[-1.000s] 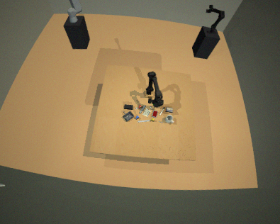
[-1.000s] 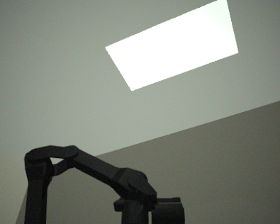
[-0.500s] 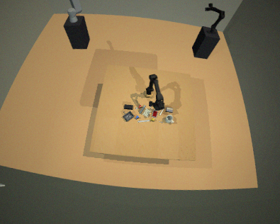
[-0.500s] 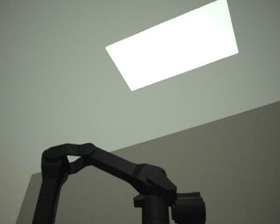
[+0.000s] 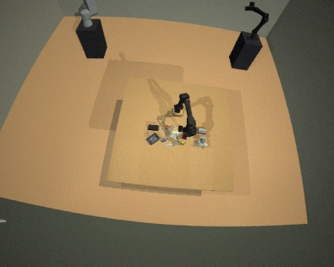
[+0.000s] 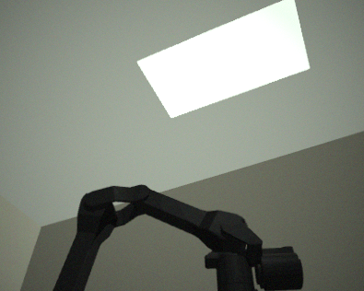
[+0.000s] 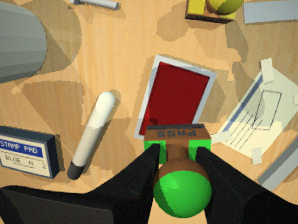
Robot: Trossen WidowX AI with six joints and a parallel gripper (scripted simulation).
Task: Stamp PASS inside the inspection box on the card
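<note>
The red ink pad is 9 cm below my gripper tip. From my gripper tip the other things lie so: white cylinder: 11 cm to the left, 8 cm below, 6 cm behind; white card: 10 cm to the right, 9 cm below, 1 cm behind; yellow block: 10 cm ahead, 7 cm below, 3 cm to the right.
</note>
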